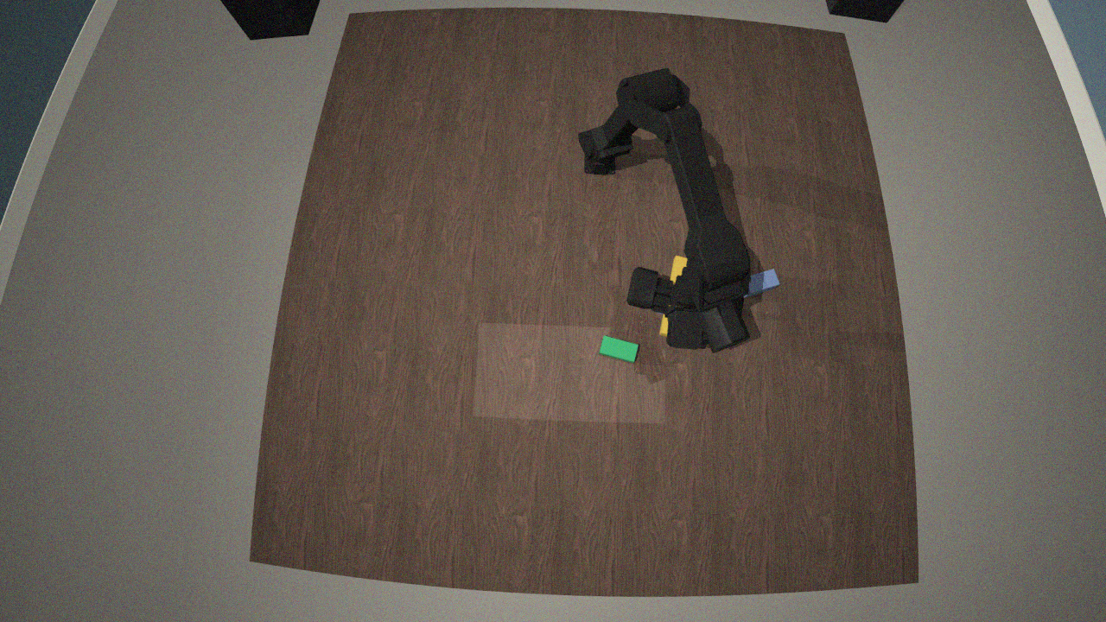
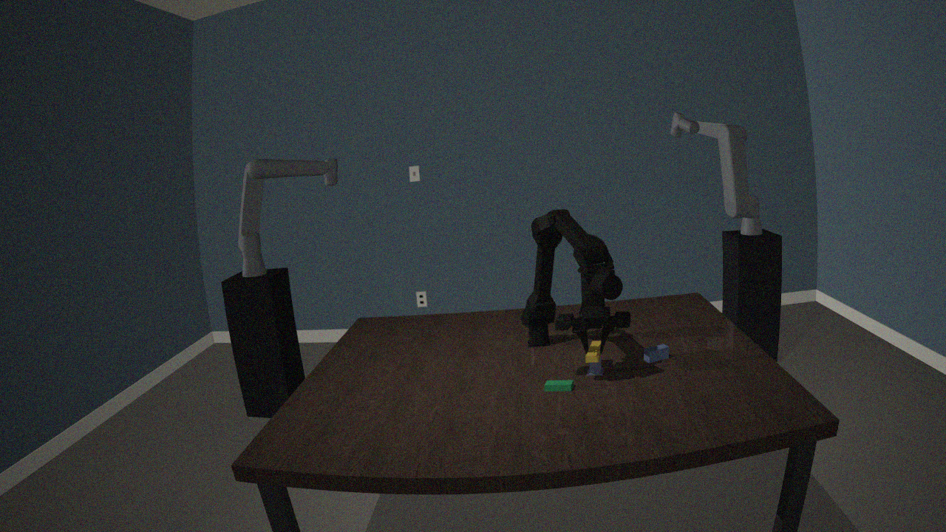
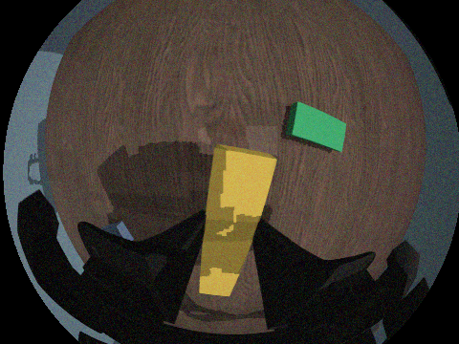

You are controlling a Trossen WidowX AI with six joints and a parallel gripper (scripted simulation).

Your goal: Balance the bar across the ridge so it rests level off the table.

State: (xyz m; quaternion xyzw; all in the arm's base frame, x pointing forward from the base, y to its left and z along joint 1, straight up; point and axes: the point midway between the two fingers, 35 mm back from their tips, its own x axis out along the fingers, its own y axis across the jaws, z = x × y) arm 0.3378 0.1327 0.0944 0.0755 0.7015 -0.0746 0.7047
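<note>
Now: the yellow bar 30 mm behind my gripper tip and 10 mm to the left of it. Also, from my gripper tip: pale blue block: 70 mm behind, 190 mm to the left, 40 mm below; green block: 60 mm ahead, 90 mm to the right, 50 mm below.
</note>
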